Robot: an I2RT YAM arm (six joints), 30 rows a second.
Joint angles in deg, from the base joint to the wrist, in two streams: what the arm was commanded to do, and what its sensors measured. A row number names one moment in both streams.
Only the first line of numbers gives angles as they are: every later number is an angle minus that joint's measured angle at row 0.
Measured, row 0: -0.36 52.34 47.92 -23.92 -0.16 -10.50
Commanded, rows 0 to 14: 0.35 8.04 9.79 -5.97 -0.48 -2.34; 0.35 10.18 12.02 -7.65 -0.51 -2.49; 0.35 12.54 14.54 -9.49 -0.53 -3.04; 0.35 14.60 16.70 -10.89 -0.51 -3.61; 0.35 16.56 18.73 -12.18 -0.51 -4.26; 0.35 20.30 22.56 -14.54 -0.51 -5.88; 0.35 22.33 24.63 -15.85 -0.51 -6.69; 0.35 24.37 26.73 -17.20 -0.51 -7.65; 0.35 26.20 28.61 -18.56 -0.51 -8.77; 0.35 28.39 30.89 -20.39 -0.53 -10.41; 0.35 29.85 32.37 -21.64 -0.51 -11.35; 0.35 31.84 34.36 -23.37 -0.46 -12.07; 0.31 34.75 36.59 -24.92 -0.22 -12.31; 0.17 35.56 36.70 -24.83 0.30 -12.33; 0.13 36.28 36.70 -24.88 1.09 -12.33
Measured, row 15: -0.02 33.07 34.12 -24.07 0.04 -9.77
